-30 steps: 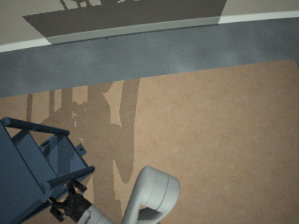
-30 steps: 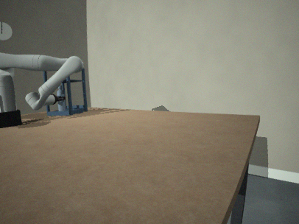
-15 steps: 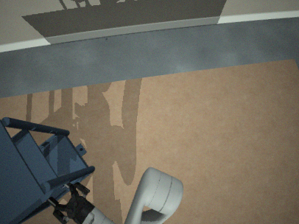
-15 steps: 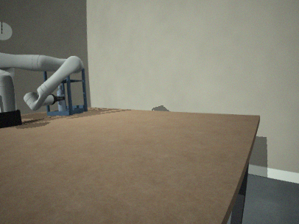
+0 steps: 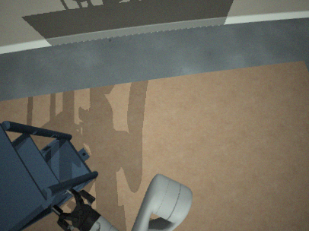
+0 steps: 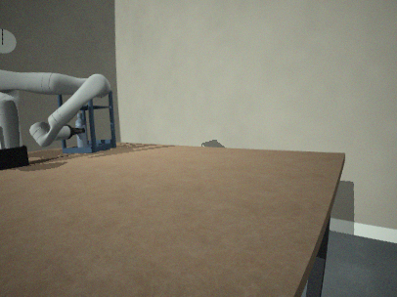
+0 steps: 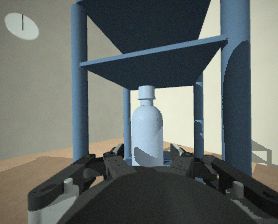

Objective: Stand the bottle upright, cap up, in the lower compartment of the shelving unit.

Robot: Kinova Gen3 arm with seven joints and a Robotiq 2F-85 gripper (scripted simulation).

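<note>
The pale blue bottle lies 40 mm ahead of my hand, 20 mm to the left of it and 30 mm above it. Round my hand: shelving unit 100 mm ahead, 50 mm to the left, 60 mm above.
</note>
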